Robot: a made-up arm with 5 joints.
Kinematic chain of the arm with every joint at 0, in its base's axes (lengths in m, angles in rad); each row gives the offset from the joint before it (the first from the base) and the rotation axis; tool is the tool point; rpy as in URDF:
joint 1: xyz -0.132 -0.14 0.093 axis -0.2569 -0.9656 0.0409
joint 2: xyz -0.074 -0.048 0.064 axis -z
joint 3: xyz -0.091 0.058 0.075 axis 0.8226 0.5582 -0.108
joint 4: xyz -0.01 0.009 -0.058 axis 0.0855 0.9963 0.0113
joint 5: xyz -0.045 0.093 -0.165 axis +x
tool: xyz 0.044 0.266 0.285 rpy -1.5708 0 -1.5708
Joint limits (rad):
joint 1: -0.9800..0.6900
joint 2: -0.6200..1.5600
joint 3: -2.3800..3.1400
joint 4: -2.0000..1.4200
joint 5: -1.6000..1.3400
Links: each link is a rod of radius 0.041 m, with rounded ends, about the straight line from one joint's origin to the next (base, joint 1, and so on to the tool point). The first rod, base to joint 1, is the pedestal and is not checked.
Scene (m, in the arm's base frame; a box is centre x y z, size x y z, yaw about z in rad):
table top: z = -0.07
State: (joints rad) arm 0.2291 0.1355 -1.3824 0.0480 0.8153
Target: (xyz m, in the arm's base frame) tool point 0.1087 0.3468 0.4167
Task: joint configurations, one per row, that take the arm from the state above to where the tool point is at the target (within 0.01 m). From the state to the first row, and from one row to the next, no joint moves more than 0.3 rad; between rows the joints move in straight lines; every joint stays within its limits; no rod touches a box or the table.
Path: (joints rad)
1: 0.0983 0.1831 -1.0861 0.1511 0.5662
2: -0.0325 0.2307 -0.7899 0.2542 0.3171
3: -0.1634 0.2783 -0.4936 0.3574 0.0680
4: -0.2942 0.3259 -0.1974 0.4605 -0.1811
5: -0.4250 0.3735 0.0989 0.5636 -0.4302
6: -0.5558 0.4211 0.3951 0.6667 -0.6793
7: -0.6867 0.4687 0.6914 0.7699 -0.9284

